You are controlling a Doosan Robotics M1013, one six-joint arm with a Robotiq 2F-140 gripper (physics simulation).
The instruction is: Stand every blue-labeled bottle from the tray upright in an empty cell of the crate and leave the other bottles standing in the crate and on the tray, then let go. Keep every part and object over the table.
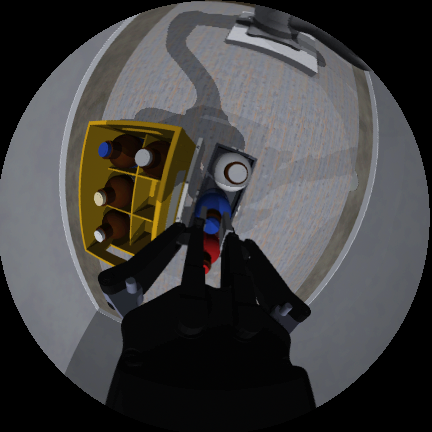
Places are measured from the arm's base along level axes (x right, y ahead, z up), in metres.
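Where they show: gripper, fingertip midpoint: (212, 216).
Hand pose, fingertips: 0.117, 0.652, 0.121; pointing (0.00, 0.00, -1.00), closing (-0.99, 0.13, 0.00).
Things, the pixels of their top centre, and the offset from my fingertips, as dx, dy, dz.
- blue-labeled bottle at its top centre: (212, 226) -0.001, +0.012, +0.010
- white-labeled bottle at its top centre: (237, 172) -0.024, -0.071, +0.008
- red-labeled bottle at its top centre: (201, 269) +0.007, +0.100, +0.008
- yellow crate at its top centre: (108, 205) +0.172, -0.004, +0.024
- blue-capped bottle at its top centre: (102, 149) +0.200, -0.098, +0.011
- grey-capped bottle at its top centre: (141, 157) +0.115, -0.081, +0.011
- cream-capped bottle at its top centre: (97, 198) +0.213, -0.010, +0.011
- white-capped bottle at its top centre: (97, 236) +0.232, +0.071, +0.011
The blue-labeled bottle (212, 200), with a blue cap, stands upright in the middle of the grey tray (238, 151). My gripper (212, 216) is shut on its neck, one finger on each side. A white-labeled bottle (223, 182) stands behind it in the tray, and a red-labeled bottle (212, 248) stands in front, partly hidden by my fingers. The yellow crate (86, 185) is left of the tray. Its far-left cell holds a blue-capped bottle (122, 150). The middle-right and near-right cells look empty, the near one partly hidden.
The crate also holds a grey-capped bottle (157, 158) at far right, a cream-capped bottle (118, 191) at middle left and a white-capped bottle (115, 225) at near left. The robot's base plate (270, 50) is at the far side. The crate wall rises close beside the tray.
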